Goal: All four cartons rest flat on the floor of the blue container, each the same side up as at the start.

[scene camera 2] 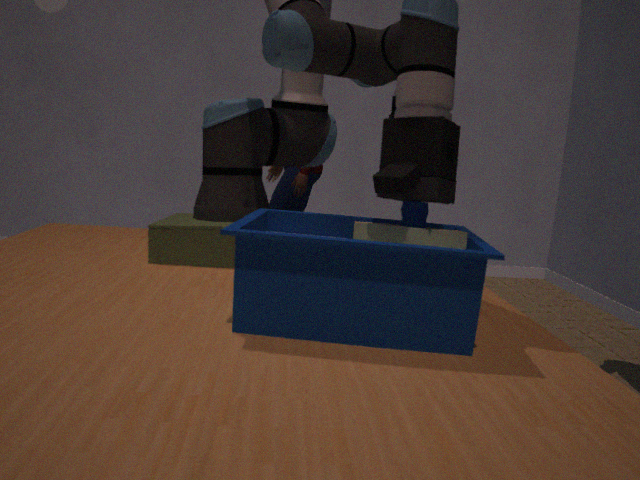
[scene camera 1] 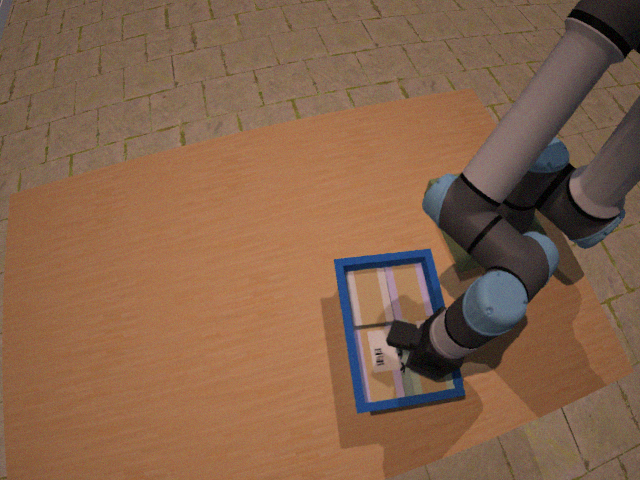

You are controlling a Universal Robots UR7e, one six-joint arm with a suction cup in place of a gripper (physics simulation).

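Frame: origin at the arm's base, x back, y right, z up, level; centimetres.
Where they show: hand at its tool point: (scene camera 2: 412, 236); arm's base at its link origin: (scene camera 2: 232, 217) (scene camera 1: 501, 211).
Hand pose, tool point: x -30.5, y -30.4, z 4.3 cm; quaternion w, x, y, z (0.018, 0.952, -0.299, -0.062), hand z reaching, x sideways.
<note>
Each offset is from my tool point to the centre of the thing. Level surfaces: height alone.
My gripper (scene camera 2: 414, 212), a blue suction cup under a dark tool body, is on the top of a pale green-sided carton {dx +1.0, dy +0.5, dz -2.8 cm} (scene camera 1: 412, 383) (scene camera 2: 382, 233). This carton is in the near right quarter of the blue container {dx -2.6, dy +7.0, dz -4.9 cm} (scene camera 1: 348, 335) (scene camera 2: 356, 294), mostly lowered inside; its upper edge shows slightly above the near rim in scene camera 2. It looks upright. A carton with a white barcode label {dx -7.4, dy +1.0, dz -5.8 cm} (scene camera 1: 378, 384) is beside it at the near left. Two more cartons, at the far left (scene camera 1: 369, 299) and far right (scene camera 1: 407, 286), lie in the container. The arm hides part of the held carton. The container floor is hidden.
The container stands on a wooden table {dz -10.9 cm} (scene camera 1: 180, 310) (scene camera 2: 129, 372). The robot's base stands on a green block (scene camera 1: 462, 255) (scene camera 2: 191, 245) behind the container. The arm hangs over the container's right wall. A person (scene camera 2: 292, 191) is partly visible behind the arm.
</note>
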